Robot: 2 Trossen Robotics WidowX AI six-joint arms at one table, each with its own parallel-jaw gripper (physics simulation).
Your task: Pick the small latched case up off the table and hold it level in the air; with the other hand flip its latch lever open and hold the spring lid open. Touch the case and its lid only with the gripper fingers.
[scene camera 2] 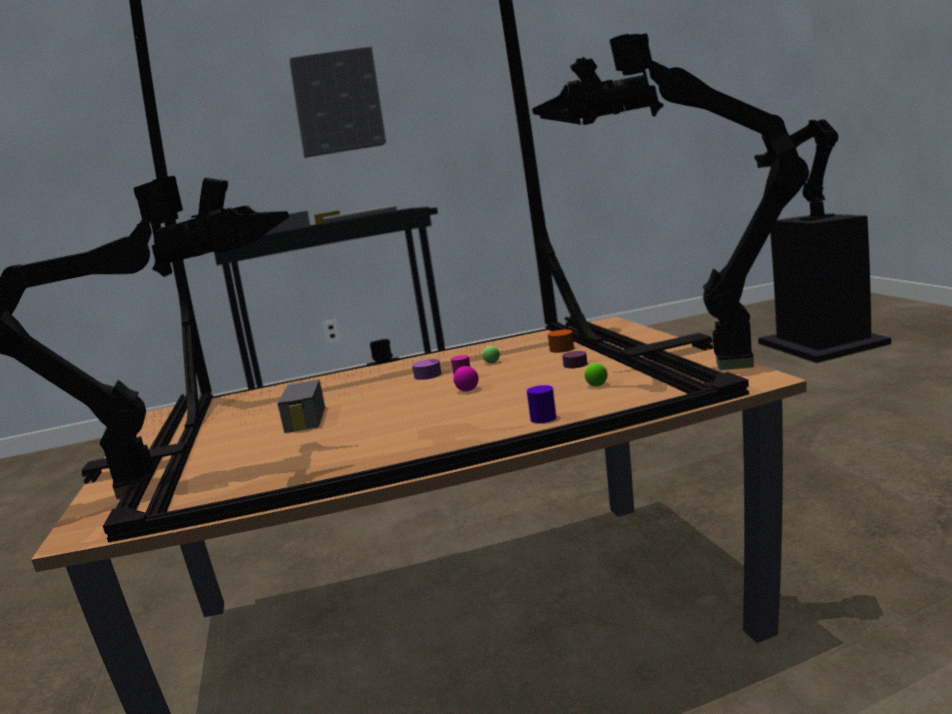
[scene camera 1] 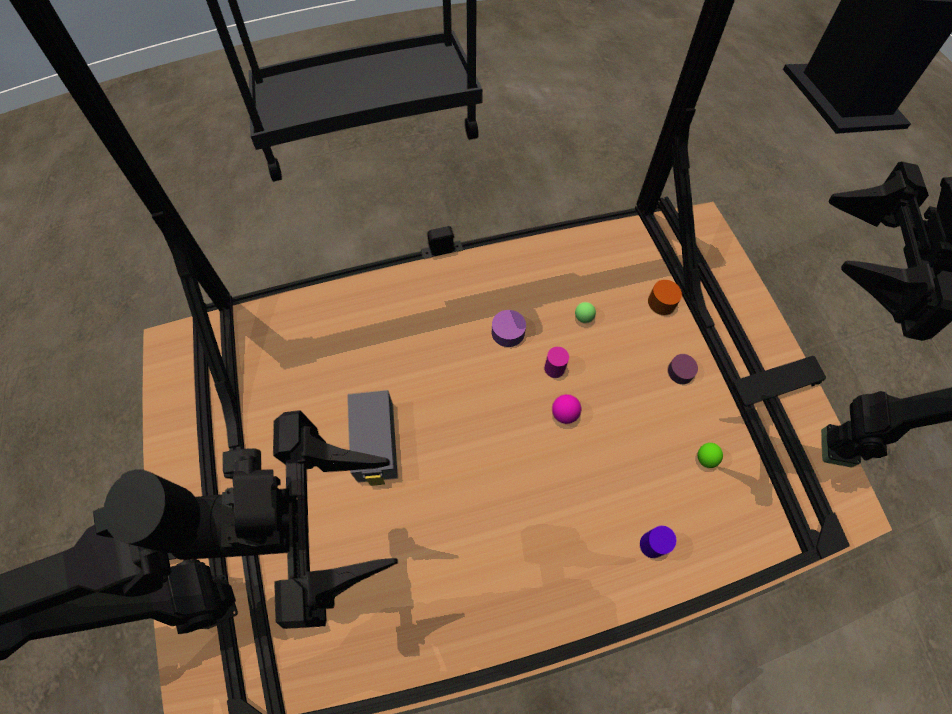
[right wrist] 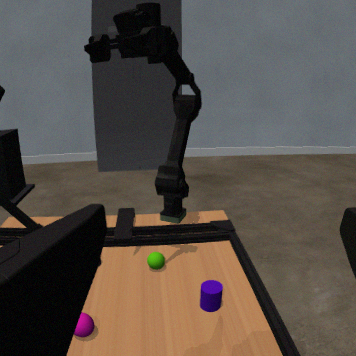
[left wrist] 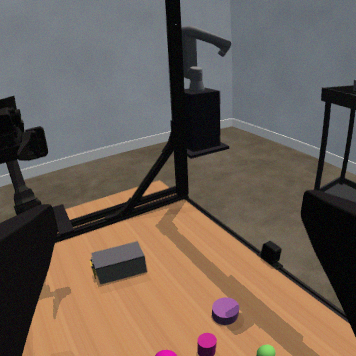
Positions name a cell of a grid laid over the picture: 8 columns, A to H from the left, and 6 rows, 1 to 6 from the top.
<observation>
left gripper: scene camera 2 E1; scene camera 1 H2; right wrist C1; left wrist E4
small grey latched case: scene camera 2 C4; scene camera 1 D4; left wrist C5; not seen in the right wrist view (out of frame)
</observation>
